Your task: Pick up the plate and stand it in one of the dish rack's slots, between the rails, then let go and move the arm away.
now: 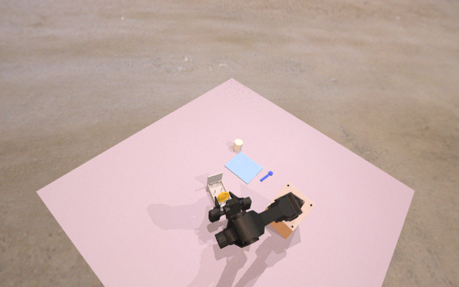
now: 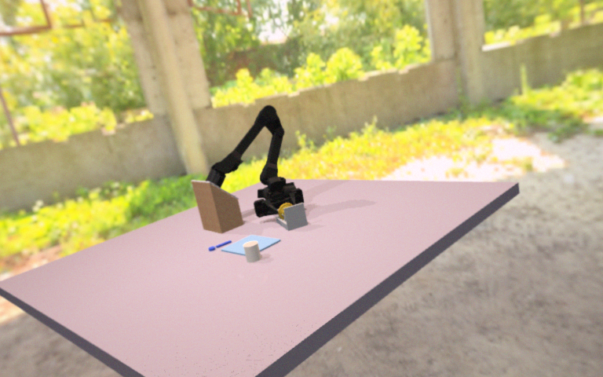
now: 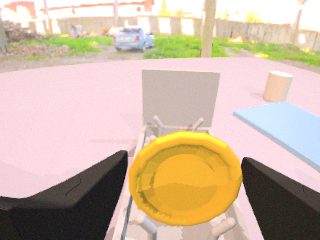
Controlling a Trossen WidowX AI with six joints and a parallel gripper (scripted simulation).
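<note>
My gripper tip is now 10 mm past the yellow-orange plate and 10 mm above it. From my gripper tip the other things lie so: blue spoon: 80 mm behind, 260 mm to the right, 40 mm below; light blue mat: 40 mm ahead, 210 mm to the right, 40 mm below; grey dish rack: 20 mm ahead, 10 mm to the right, 20 mm below.
</note>
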